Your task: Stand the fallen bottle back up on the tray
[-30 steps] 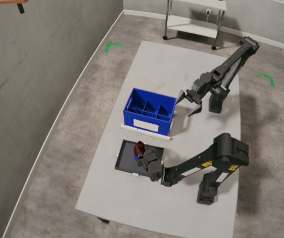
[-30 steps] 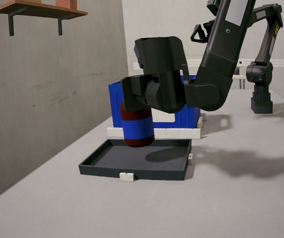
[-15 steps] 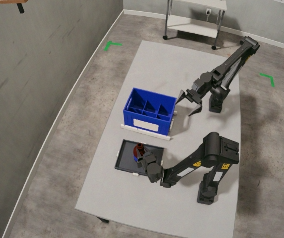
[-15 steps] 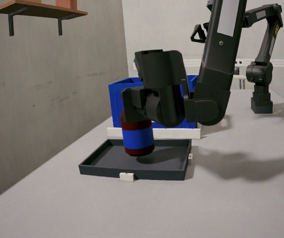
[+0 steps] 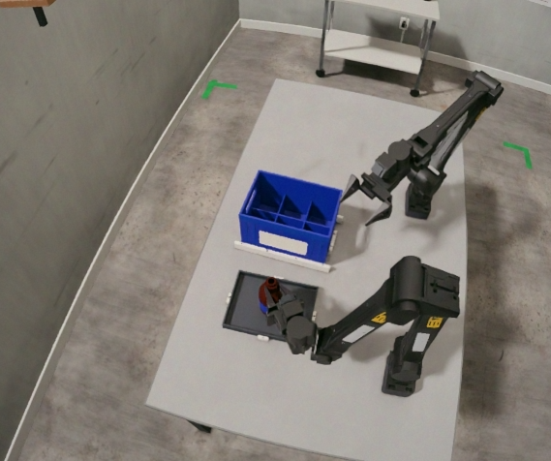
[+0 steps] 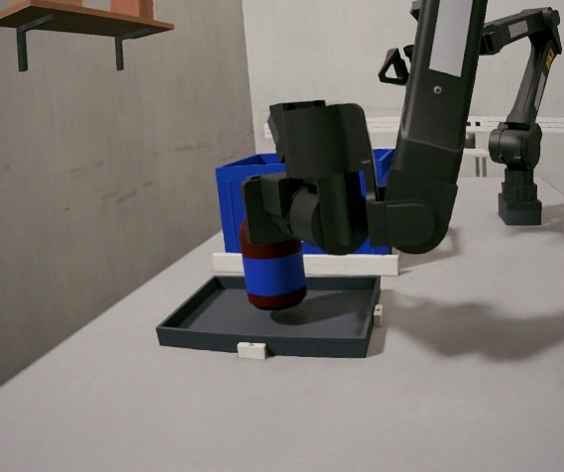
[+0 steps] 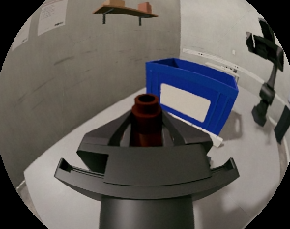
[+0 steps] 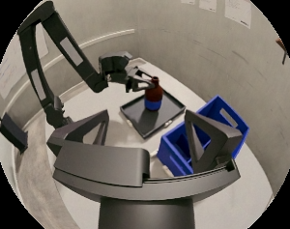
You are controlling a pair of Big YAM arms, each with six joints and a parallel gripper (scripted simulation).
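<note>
My left gripper is now 50 mm above the bottle. Also, from my left hand: tray (150 mm below); then blue crate (280 mm to the right, 80 mm below, 10 mm ahead).
</note>
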